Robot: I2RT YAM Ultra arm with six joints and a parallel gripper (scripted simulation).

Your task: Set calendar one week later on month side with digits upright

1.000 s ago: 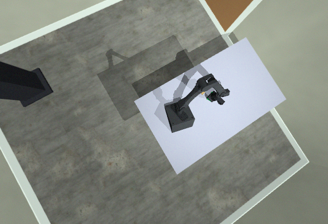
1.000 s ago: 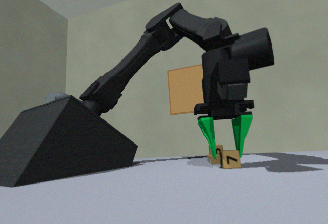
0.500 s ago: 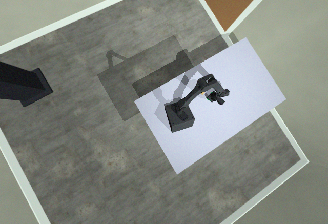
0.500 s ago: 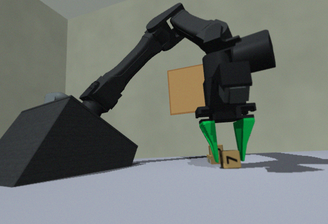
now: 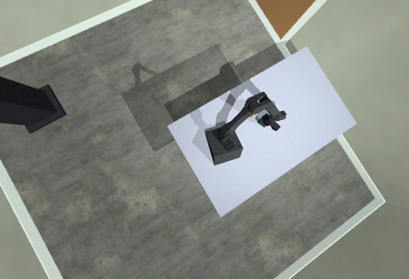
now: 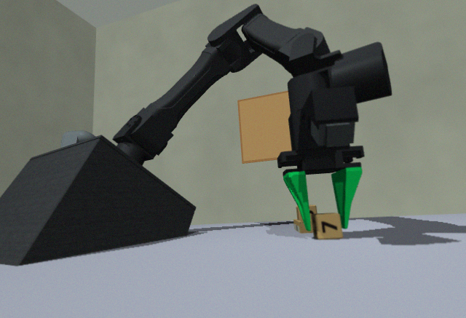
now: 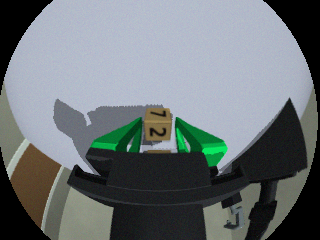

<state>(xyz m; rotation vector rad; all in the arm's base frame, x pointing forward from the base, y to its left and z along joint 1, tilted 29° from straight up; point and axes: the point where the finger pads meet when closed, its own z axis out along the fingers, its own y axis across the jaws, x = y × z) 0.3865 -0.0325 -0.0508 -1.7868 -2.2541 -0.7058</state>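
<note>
The wooden cube is right at my hand. The rest, counted from my hand: wooden tray (10 cm to the left, 3 cm behind, 1 cm below).
</note>
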